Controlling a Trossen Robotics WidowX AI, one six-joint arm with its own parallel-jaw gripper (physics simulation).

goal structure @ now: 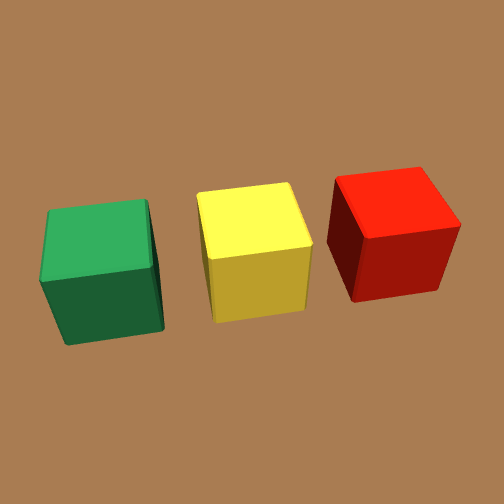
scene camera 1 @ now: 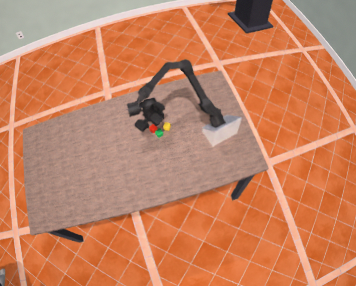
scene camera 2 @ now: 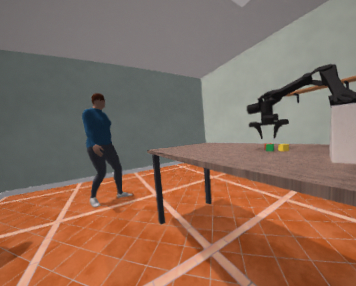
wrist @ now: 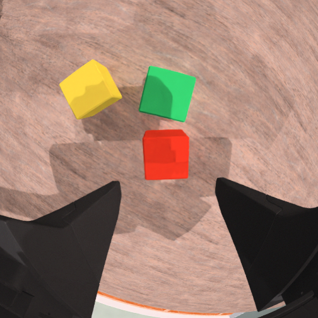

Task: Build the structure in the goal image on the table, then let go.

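Pixels of known places: gripper, between the fingertips: (scene camera 1: 151, 123) (scene camera 2: 268, 138); arm's base, origin of its link: (scene camera 1: 219, 124).
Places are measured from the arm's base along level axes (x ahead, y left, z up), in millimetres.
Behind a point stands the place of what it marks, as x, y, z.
Observation:
A red cube (scene camera 1: 153, 128) {318, -171, -83} (wrist: 166, 156) lies on the table (scene camera 1: 90, 170) {750, -96, -116} (scene camera 2: 225, 157) {396, 124, -116}. In the wrist view a green cube (scene camera 1: 159, 133) {299, -127, -84} (scene camera 2: 270, 148) {290, -123, -102} (wrist: 167, 93) lies just beyond the red one, slightly turned, with a narrow gap between them. A yellow cube (scene camera 1: 167, 126) {242, -149, -83} (scene camera 2: 284, 147) {233, -142, -98} (wrist: 90, 90) lies left of the green one in the wrist view, turned and apart from both. My gripper (scene camera 2: 268, 137) {321, -187, -56} (wrist: 168, 186) is open and empty, pointing down above the table, with the red cube showing ahead of its fingertips.
The arm rises from a white base block (scene camera 1: 223, 132) {2, 53, -2} (scene camera 2: 344, 132) {33, 56, -26} on the table. A person (scene camera 2: 98, 145) in a blue top stands on the floor beyond the table in scene camera 2. A black pedestal (scene camera 1: 252, 15) stands on the floor behind the table.

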